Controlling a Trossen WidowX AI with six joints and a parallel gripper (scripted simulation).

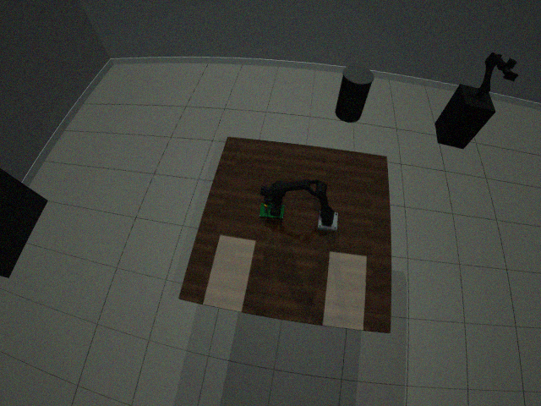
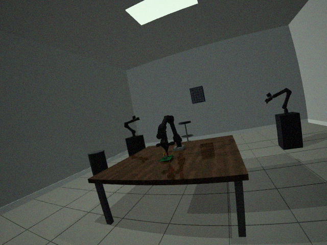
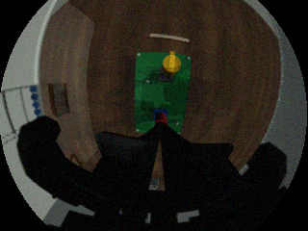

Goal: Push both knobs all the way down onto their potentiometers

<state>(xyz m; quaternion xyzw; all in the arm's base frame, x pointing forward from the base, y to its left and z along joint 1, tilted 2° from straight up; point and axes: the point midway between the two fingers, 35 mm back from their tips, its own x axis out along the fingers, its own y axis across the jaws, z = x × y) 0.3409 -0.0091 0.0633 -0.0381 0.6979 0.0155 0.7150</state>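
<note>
The red knob is 20 mm below my gripper tip. The rest, counted from my gripper tip: yellow knob 80 mm ahead, 10 mm to the left.
</note>
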